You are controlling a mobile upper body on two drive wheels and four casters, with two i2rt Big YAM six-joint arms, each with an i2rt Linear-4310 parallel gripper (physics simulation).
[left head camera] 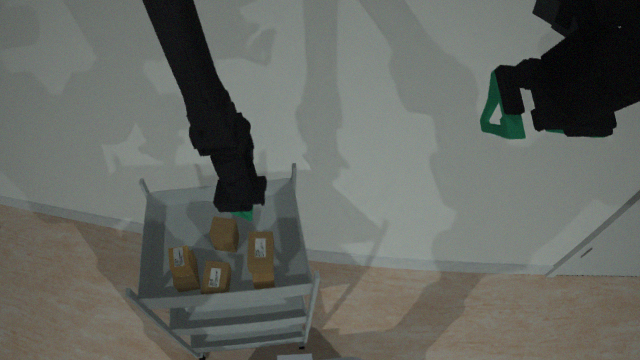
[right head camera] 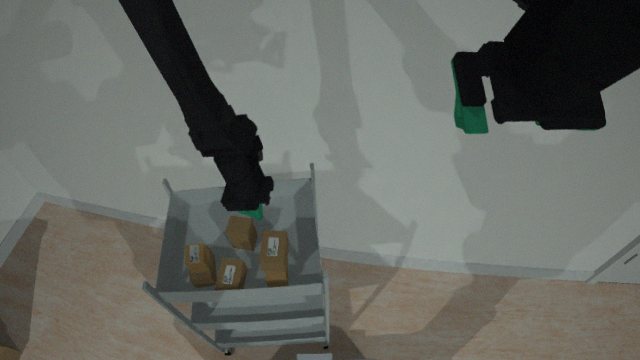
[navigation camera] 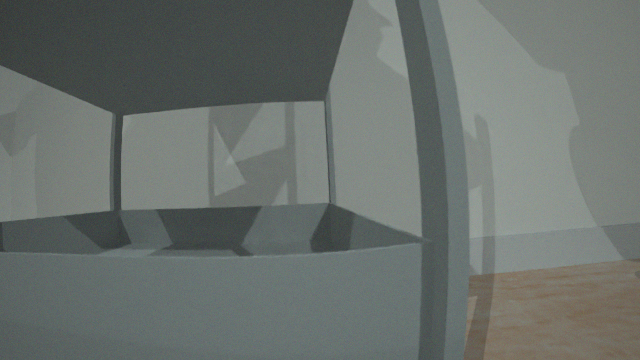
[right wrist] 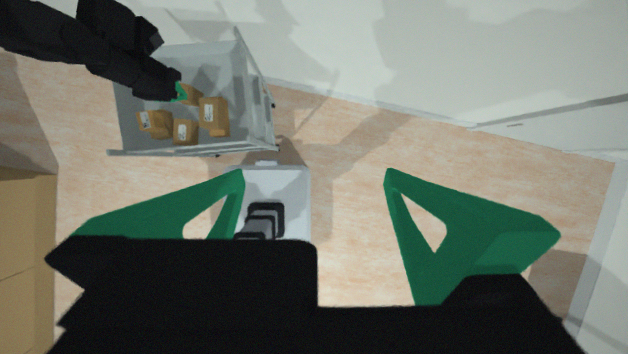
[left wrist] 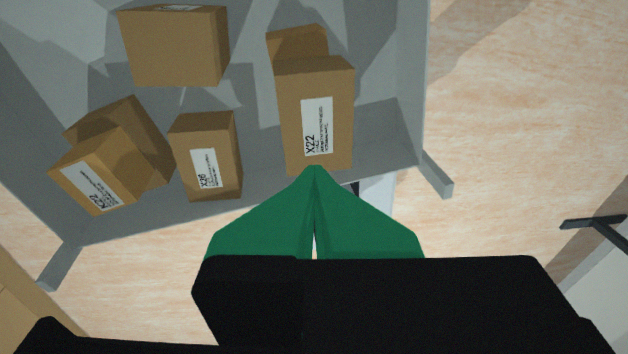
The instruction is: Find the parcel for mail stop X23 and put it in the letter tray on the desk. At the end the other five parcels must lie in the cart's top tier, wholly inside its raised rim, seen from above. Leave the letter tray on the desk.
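Places are measured from the left arm's base along level axes (x ahead, y left, z up), in millimetres.
Where they show: left gripper, between the fingertips: (left head camera: 250, 218) (right head camera: 261, 217) (right wrist: 186, 96) (left wrist: 314, 176); right gripper, between the fingertips: (left head camera: 515, 125) (right head camera: 498, 119) (right wrist: 314, 176).
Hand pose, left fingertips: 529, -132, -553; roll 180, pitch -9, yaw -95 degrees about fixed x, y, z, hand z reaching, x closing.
Note:
After its pixels a point has its place, as x, y, z.
My left gripper (left head camera: 245, 216) @[529, -132, -553] (right head camera: 254, 214) @[529, -132, -553] (left wrist: 314, 176) @[529, -132, -553] (right wrist: 185, 96) @[529, -132, -553] is shut and empty above the cart's top tier (left head camera: 225, 296) @[403, -57, -698] (right head camera: 245, 291) @[405, -79, -690] (left wrist: 412, 75) @[521, -257, -705]. A parcel marked X22 (left head camera: 261, 265) @[463, -149, -651] (left wrist: 292, 125) @[513, -127, -645] rests against or on another parcel (left wrist: 300, 42) @[566, -146, -695], whose label is hidden. A parcel marked X26 (left head camera: 225, 280) @[446, -57, -698] (left wrist: 227, 160) @[460, -54, -697] lies left of it. A parcel apparently marked K22 (left wrist: 120, 170) @[492, 29, -657] leans on another (left wrist: 145, 125) @[501, 28, -730] with its label hidden. A sixth parcel (left head camera: 224, 234) @[554, -57, -658] (left wrist: 172, 50) @[579, -52, -657] has an unreadable label on top. My right gripper (right wrist: 314, 176) @[351, -458, -128] is open and empty, away from the cart. The letter tray does not show.
The cart's lower tier (navigation camera: 200, 300) @[414, -173, -1227] fills much of the navigation view. Corner posts (left wrist: 437, 175) @[433, -269, -647] rise at the top tier's corners. A wall (left head camera: 370, 150) @[839, -484, -662] stands behind the cart. Tan furniture (right wrist: 25, 240) @[-148, 1311, -1212] is at the left of the right wrist view, and a white base (right wrist: 295, 200) @[116, -397, -1150] stands below the cart.

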